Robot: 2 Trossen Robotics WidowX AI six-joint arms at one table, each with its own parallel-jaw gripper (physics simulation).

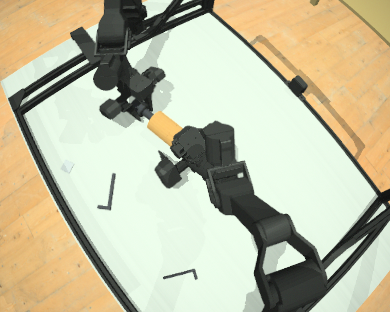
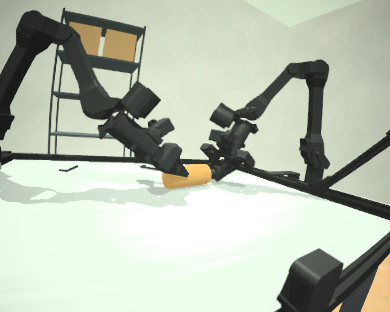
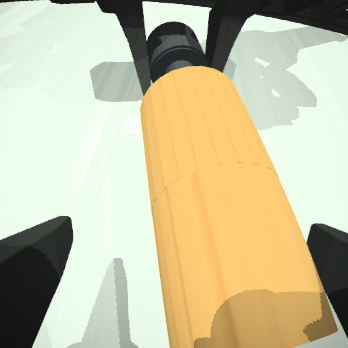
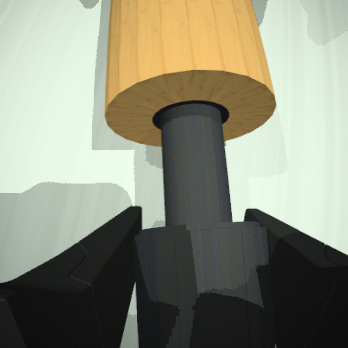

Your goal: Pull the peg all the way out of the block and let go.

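An orange wooden cylinder block lies on its side on the white table. A dark grey peg sticks out of its far end, with part of its shaft still in the hole. My right gripper is shut on the peg's wider head. My left gripper is open, one finger on each side of the block's other end, not closed on it.
Two black L-shaped pieces and a small white square lie on the table. Black frame rails run around its edge, with a clamp on one side. A shelf rack stands behind.
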